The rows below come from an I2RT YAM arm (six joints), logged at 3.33 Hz.
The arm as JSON. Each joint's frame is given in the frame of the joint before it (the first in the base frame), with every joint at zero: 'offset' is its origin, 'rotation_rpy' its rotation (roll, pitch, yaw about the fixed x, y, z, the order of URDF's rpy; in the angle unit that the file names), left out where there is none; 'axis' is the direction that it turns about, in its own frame. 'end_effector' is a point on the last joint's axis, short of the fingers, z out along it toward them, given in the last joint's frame.
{
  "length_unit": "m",
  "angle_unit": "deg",
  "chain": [
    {
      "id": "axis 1",
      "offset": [
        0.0,
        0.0,
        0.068
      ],
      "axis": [
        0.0,
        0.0,
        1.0
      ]
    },
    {
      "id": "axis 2",
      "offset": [
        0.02,
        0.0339,
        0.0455
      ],
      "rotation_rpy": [
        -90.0,
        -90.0,
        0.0
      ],
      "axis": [
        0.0,
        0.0,
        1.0
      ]
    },
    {
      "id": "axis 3",
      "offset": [
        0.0,
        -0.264,
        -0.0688
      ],
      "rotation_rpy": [
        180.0,
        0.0,
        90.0
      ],
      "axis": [
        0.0,
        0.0,
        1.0
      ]
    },
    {
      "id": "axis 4",
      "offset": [
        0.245,
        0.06,
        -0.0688
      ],
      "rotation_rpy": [
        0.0,
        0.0,
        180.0
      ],
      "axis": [
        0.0,
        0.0,
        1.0
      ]
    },
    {
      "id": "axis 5",
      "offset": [
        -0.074,
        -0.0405,
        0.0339
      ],
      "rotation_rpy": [
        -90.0,
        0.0,
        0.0
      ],
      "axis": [
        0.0,
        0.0,
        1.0
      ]
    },
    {
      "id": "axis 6",
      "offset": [
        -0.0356,
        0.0,
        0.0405
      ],
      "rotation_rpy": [
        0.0,
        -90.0,
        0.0
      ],
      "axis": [
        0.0,
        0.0,
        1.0
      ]
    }
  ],
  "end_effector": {
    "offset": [
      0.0,
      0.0,
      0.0
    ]
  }
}
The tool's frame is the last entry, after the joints.
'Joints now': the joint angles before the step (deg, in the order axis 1, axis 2, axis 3, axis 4, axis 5, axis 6). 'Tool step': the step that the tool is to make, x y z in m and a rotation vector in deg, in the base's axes. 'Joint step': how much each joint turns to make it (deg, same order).
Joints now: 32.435, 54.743, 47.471, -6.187, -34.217, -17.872
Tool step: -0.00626, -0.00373, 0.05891, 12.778, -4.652, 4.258
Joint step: -0.708, -0.696, 6.448, 9.574, -5.694, 9.864
